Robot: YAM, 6 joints.
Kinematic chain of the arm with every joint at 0, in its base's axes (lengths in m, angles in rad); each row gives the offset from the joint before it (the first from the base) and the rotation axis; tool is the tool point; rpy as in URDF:
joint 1: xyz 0 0 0.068 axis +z
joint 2: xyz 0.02 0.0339 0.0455 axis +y
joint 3: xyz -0.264 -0.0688 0 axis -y
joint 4: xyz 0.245 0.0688 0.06 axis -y
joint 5: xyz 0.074 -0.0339 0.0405 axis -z
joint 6: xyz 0.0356 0 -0.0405 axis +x
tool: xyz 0 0 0 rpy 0 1.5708 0
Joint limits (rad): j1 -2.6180..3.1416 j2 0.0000..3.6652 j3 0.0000..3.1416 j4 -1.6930..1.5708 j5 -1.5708..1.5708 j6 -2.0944..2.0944
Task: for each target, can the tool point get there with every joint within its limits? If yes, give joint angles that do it. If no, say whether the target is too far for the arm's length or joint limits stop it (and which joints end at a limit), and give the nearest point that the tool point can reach.
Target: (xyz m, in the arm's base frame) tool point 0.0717 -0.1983 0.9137
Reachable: no: too far | nearest point 0.0562 -0.1554 0.7223 | short by 0.197 m
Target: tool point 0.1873 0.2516 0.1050
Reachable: yes | joints 0.8323 1.8782 0.8827 -0.2578 -1.0482 -0.5988
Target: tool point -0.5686 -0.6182 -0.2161
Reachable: no: too far | nearest point -0.4066 -0.4421 -0.1199 | short by 0.258 m
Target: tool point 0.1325 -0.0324 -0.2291
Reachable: yes | joints -0.2132 3.1885 0.9425 0.2908 0.1018 1.1119
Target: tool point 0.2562 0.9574 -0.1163
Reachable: no: too far | nearest point 0.1626 0.6076 -0.0306 | short by 0.372 m
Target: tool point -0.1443 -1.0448 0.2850
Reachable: no: too far | nearest point -0.0872 -0.6314 0.2158 | short by 0.423 m
